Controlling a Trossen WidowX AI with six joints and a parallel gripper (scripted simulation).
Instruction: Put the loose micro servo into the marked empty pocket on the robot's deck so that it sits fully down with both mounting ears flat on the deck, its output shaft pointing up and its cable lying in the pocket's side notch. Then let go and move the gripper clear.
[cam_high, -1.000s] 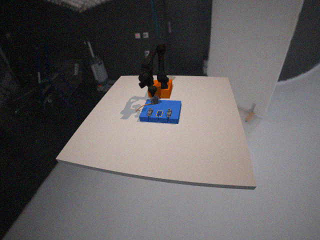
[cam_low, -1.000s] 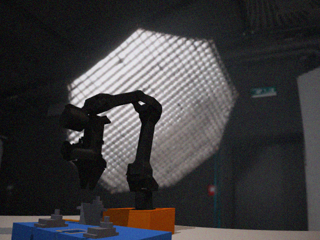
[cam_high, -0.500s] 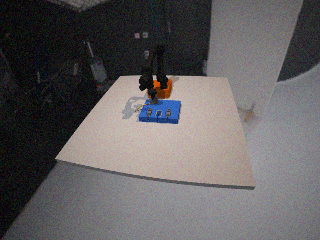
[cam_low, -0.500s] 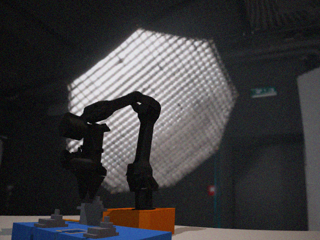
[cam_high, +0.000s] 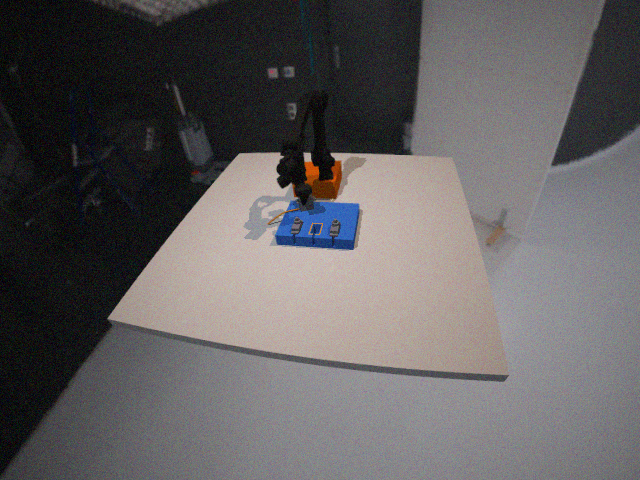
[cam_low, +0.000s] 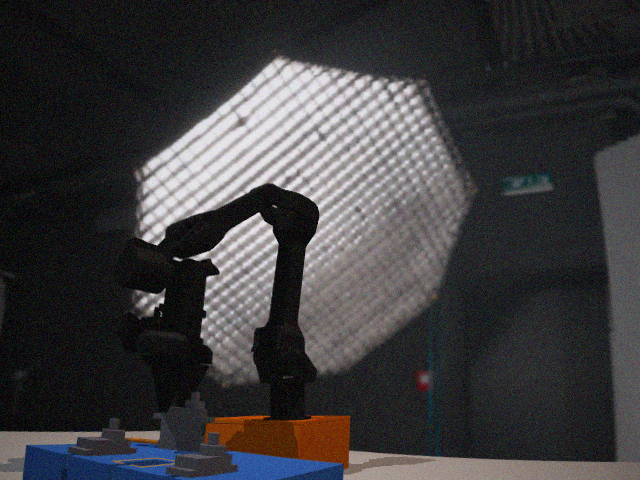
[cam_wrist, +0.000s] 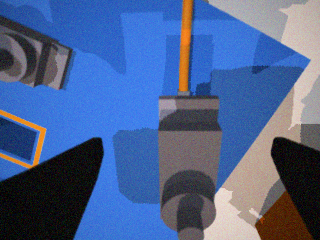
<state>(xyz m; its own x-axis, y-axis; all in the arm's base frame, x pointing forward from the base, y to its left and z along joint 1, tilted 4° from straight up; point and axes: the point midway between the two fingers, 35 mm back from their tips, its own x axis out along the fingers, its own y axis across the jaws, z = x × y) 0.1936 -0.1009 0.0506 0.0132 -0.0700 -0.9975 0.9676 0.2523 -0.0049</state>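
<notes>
Now: gripper tip 8 cm to the right of the blue deck, 7 cm above it and 3 cm short of it.
</notes>
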